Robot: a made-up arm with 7 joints.
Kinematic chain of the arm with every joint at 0, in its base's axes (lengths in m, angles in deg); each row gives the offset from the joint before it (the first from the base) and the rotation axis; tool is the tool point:
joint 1: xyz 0 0 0 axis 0 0.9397 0.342
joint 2: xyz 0 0 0 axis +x
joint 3: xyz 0 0 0 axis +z
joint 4: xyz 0.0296 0 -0.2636 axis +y
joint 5: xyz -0.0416 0 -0.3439 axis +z
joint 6: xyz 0 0 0 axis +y
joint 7: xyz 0 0 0 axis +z
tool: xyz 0 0 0
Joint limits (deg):
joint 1: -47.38..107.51
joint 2: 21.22..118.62
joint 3: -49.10..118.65
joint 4: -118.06..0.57
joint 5: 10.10..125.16
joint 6: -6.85..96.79
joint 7: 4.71..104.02
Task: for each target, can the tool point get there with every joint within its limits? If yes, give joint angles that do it. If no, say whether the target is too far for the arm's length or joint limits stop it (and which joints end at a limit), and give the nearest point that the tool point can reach.
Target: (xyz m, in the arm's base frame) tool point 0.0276 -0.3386 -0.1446
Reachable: no: joint limits stop it (at a limit: joint 2, joint 3, joint 4) | nearest point 0.2201 -0.1929 -0.2406 | short by 0.260 m
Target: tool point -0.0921 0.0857 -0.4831
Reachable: yes | joints 50.52 36.95 -31.31 -84.63 35.72 80.48 15.13
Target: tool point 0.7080 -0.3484 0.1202
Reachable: no: too far | nearest point 0.4611 -0.1508 -0.0152 | short by 0.344 m
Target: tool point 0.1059 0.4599 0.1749
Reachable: yes | joints 81.31 75.43 88.59 -83.29 21.68 76.18 24.22
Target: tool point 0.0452 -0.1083 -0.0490
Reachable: no: joint limits stop it (at a limit: joint 2, joint 3, joint 4) | nearest point 0.2670 -0.2295 -0.1401 | short by 0.269 m
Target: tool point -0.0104 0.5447 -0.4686
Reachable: no: too far | nearest point -0.0089 0.4636 -0.3989 | short by 0.107 m
